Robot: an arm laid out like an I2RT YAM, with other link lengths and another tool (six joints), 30 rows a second.
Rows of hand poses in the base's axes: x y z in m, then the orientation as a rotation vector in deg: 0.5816, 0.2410, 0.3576, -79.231, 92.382, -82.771; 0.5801, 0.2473, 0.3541, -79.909, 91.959, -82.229; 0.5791, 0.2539, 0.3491, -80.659, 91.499, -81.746; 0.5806, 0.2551, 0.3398, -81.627, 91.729, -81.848; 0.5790, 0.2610, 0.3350, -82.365, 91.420, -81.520; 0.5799, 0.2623, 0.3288, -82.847, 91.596, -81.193; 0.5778, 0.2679, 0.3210, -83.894, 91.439, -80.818; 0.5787, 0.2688, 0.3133, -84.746, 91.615, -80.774; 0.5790, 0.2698, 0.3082, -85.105, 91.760, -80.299; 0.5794, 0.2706, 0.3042, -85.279, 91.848, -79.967; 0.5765, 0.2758, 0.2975, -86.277, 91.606, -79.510; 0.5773, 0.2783, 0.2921, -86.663, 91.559, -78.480; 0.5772, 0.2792, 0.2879, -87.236, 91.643, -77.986; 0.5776, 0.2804, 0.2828, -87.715, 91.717, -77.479
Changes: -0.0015, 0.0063, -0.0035, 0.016, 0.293, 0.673; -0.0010, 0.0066, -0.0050, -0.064, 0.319, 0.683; 0.0015, 0.0012, -0.0093, -0.477, 0.754, -0.002; -0.0016, 0.0059, -0.0048, -0.146, 0.377, 0.503; 0.0009, 0.0013, -0.0062, 0.027, 0.455, 0.124; -0.0021, 0.0056, -0.0078, -0.239, 0.670, 0.479; 0.0009, 0.0009, -0.0077, -0.342, 0.665, 0.066; 0.0003, 0.0010, -0.0051, 0.177, 0.380, 0.178; 0.0004, 0.0008, -0.0040, 0.157, 0.208, 0.118; -0.0029, 0.0052, -0.0067, -0.174, 0.612, 0.553; 0.0008, 0.0025, -0.0054, 0.522, 0.392, 0.545; -0.0001, 0.0009, -0.0042, 0.075, 0.502, 0.263; 0.0004, 0.0012, -0.0051, 0.126, 0.438, 0.256
